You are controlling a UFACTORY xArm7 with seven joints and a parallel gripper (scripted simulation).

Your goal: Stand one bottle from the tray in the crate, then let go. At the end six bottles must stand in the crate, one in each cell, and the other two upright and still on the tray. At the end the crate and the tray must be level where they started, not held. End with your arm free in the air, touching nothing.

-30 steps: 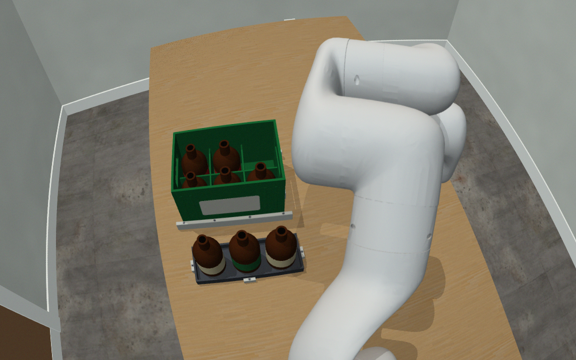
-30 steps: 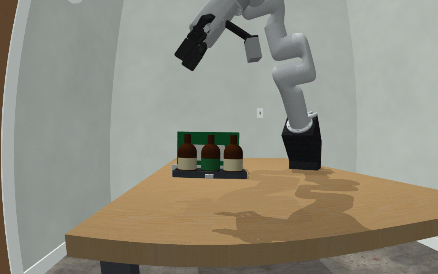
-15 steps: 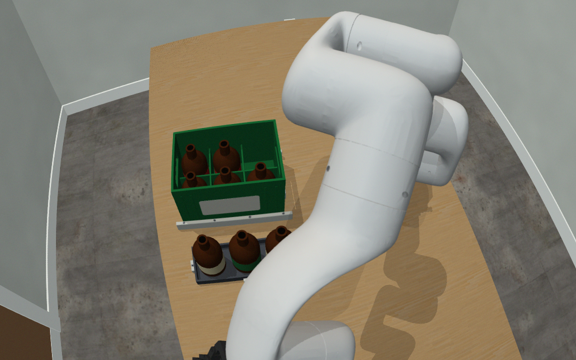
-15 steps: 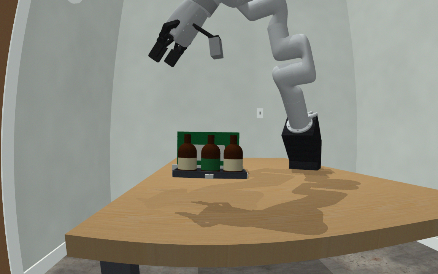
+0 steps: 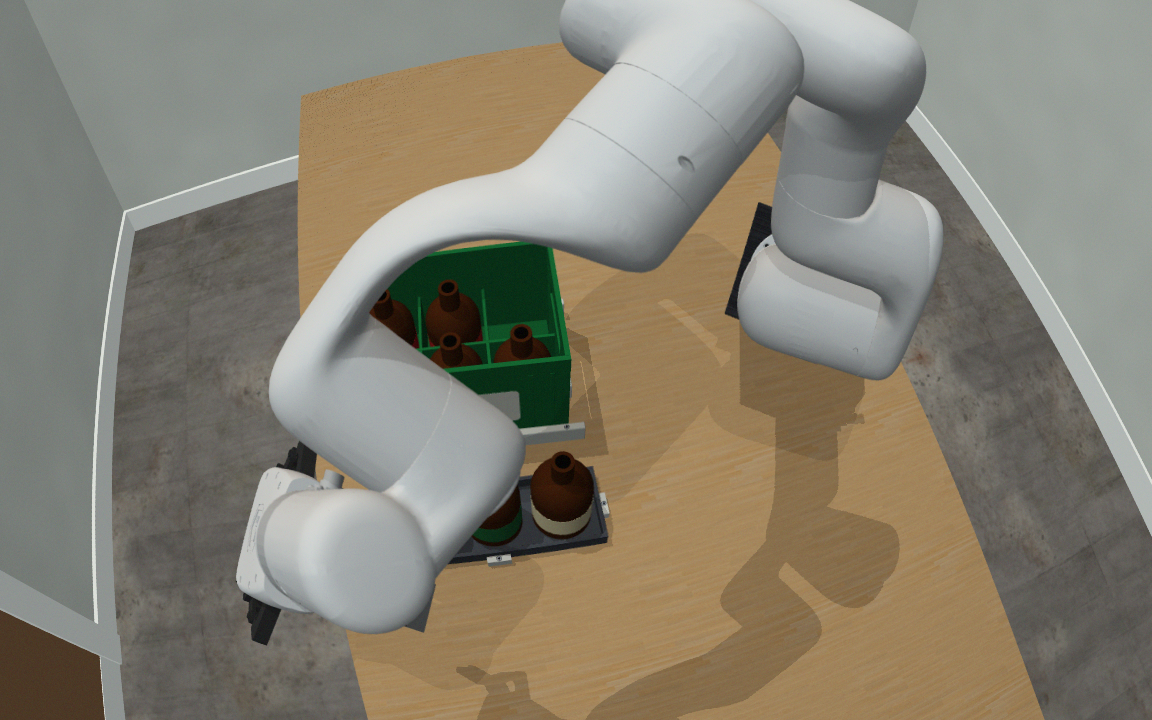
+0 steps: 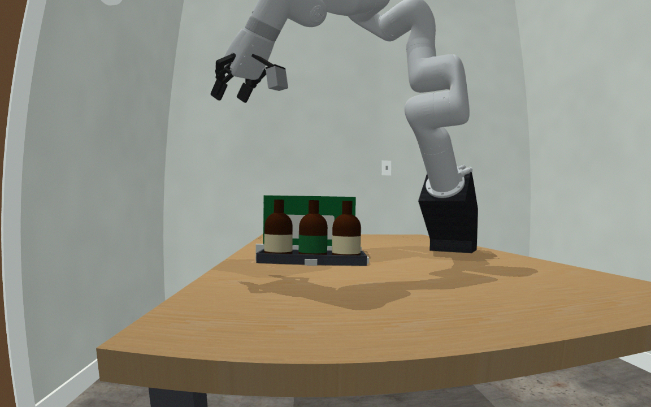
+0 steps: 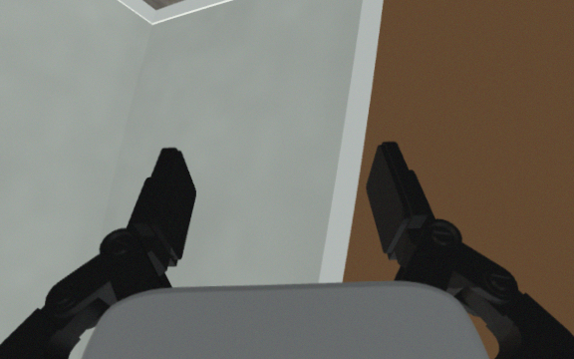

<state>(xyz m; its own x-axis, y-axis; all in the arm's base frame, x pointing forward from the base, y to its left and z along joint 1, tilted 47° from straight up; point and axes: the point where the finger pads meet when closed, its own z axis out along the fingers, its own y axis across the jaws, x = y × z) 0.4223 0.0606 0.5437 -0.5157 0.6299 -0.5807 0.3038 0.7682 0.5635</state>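
Now: hand 310 mm above the green-label bottle, 180 mm to the left of it and 160 mm past it. Round my hand: dark tray (380 mm below, 180 mm to the right, 160 mm behind); green crate (390 mm to the right, 310 mm below, 110 mm behind).
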